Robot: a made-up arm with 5 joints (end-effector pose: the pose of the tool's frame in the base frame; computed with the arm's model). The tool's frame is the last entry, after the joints. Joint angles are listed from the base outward.
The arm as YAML. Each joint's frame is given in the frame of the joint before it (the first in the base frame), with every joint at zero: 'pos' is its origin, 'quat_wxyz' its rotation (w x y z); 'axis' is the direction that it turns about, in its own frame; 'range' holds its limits. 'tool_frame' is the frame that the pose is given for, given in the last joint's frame.
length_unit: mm
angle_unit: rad
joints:
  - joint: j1
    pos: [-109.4, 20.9, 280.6]
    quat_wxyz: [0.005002, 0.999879, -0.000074, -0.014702]
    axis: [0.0, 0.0, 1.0]
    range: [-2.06, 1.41]
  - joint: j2
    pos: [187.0, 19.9, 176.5]
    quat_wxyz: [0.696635, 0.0, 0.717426, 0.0]
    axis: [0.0, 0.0, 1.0]
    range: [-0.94, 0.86]
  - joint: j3
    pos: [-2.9, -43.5, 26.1]
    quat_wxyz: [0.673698, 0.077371, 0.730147, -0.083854]
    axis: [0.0, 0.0, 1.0]
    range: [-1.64, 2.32]
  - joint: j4
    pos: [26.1, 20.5, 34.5]
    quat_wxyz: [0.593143, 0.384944, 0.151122, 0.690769]
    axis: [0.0, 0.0, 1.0]
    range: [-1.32, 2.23]
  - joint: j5
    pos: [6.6, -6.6, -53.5]
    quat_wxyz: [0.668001, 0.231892, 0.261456, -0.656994]
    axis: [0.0, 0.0, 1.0]
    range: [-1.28, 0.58]
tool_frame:
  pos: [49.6, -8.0, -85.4]
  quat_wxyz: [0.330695, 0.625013, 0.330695, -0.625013]
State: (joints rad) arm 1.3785 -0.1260 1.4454 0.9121 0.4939
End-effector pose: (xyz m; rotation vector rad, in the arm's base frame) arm 0.0268 -0.2438 0.0264 -2.3558 -0.2265 1.2915
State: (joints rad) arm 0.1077 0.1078 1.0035 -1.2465 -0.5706
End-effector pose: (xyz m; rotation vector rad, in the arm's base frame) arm 0.2075 0.0570 0.0700 0.0010 0.0683 0.0995
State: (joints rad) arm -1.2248 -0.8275 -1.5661 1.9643 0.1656
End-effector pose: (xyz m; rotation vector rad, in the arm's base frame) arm 0.0330 0.1467 0.0973 2.9935 0.0469 -0.2318
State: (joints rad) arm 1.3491 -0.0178 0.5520 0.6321 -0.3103
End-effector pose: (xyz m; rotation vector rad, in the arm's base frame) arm -0.0316 -0.2747 0.0399 -1.5219 0.7811 -0.0246
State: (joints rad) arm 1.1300 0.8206 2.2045 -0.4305 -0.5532
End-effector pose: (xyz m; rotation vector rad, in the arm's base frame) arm 0.0721 -0.0971 0.1435 -0.5104 -0.7398 0.6216
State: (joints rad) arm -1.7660 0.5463 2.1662 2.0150 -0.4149
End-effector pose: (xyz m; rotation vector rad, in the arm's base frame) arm -0.2790 0.2307 0.0774 -0.7167 1.9955 0.2651
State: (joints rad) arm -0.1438 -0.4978 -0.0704 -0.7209 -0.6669
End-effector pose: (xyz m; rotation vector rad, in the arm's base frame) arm 0.1994 0.0305 0.0841 -0.7961 -0.2828 -0.3671
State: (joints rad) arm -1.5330 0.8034 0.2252 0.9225 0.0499
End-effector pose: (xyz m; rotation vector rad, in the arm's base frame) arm -0.1236 0.3302 0.0703 -0.7653 -1.7267 1.7122
